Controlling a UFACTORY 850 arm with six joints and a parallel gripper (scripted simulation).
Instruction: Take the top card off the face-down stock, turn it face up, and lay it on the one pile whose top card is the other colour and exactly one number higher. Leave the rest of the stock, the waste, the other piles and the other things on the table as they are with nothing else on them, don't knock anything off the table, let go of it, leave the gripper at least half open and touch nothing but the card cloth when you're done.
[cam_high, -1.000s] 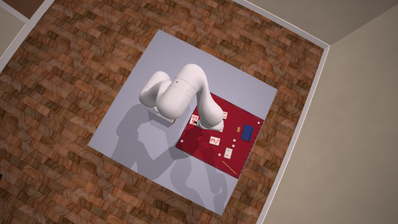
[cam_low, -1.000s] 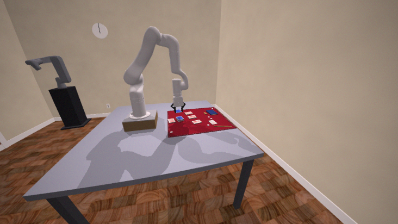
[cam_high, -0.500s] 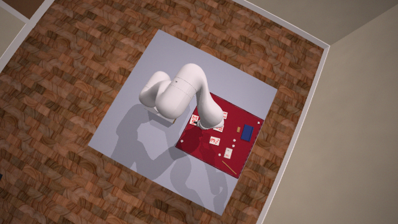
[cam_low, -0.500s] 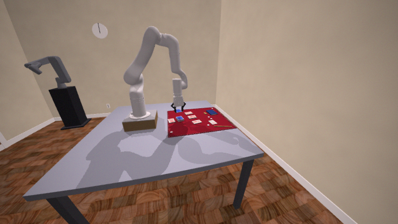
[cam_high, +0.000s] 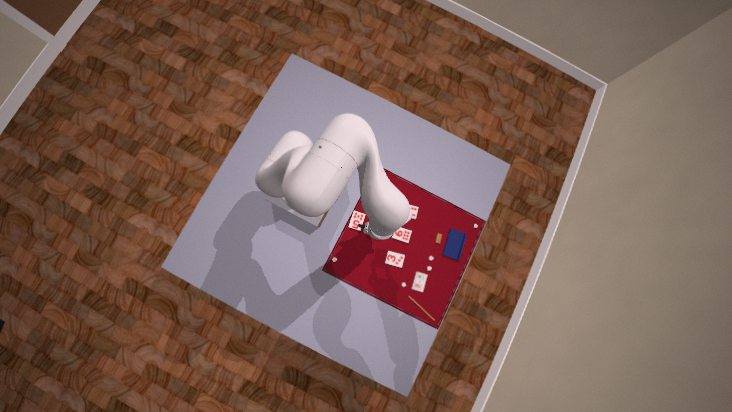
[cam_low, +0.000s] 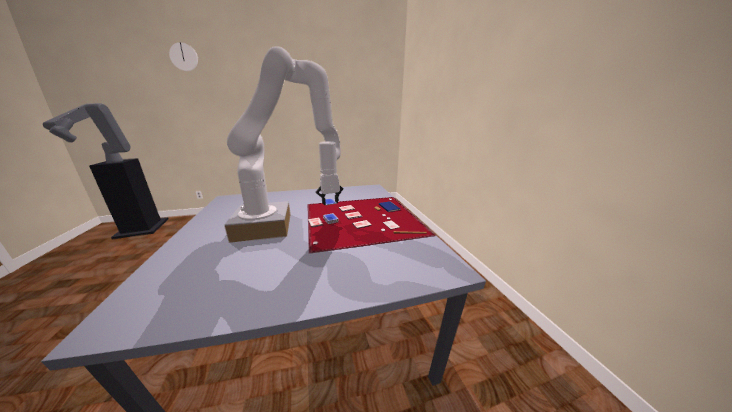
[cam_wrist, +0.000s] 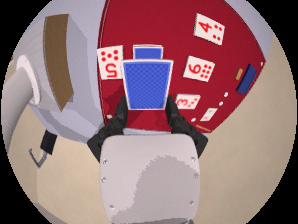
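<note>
My hand is 9 cm past the card, 2 cm to the right of it and 12 cm above it. Round my hand: pencil: 36 cm ahead, 27 cm to the right, 13 cm below; red card cloth: 19 cm ahead, 15 cm below.
</note>
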